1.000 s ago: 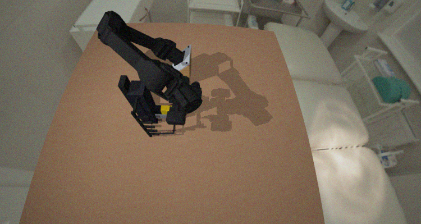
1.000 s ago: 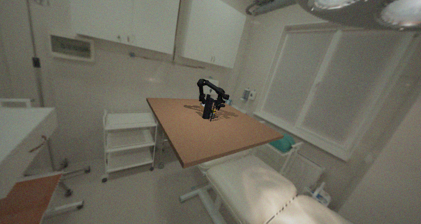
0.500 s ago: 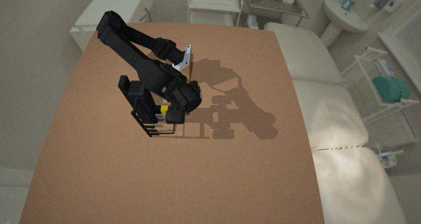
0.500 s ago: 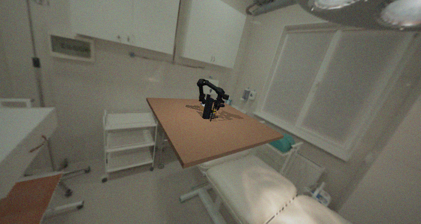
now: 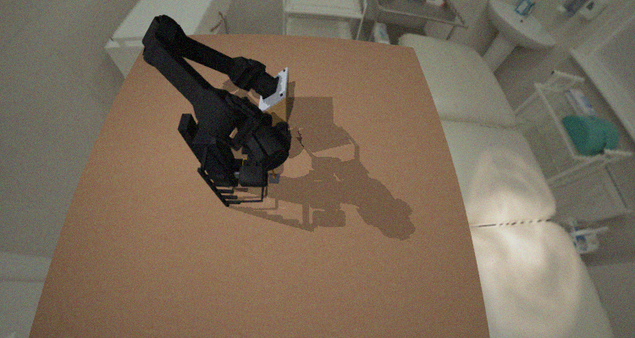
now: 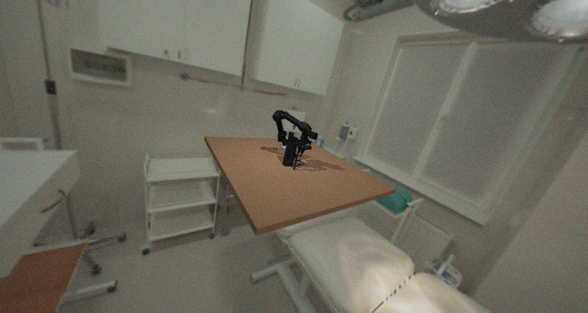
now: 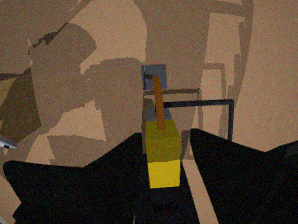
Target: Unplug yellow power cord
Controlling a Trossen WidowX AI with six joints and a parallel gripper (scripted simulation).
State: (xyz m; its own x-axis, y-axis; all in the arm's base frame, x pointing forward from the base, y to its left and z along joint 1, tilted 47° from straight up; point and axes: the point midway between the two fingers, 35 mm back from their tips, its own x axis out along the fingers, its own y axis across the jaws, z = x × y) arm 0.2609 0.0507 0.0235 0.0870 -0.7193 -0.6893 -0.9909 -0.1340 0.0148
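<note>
My gripper tip is now 4 cm to the left of the yellow plug, 1 cm short of it and 1 cm above it. From my gripper tip the other things lie so: black power strip (11 cm to the right, 2 cm above, 1 cm ahead); small grey block (10 cm below, 3 cm to the left, 1 cm behind).
</note>
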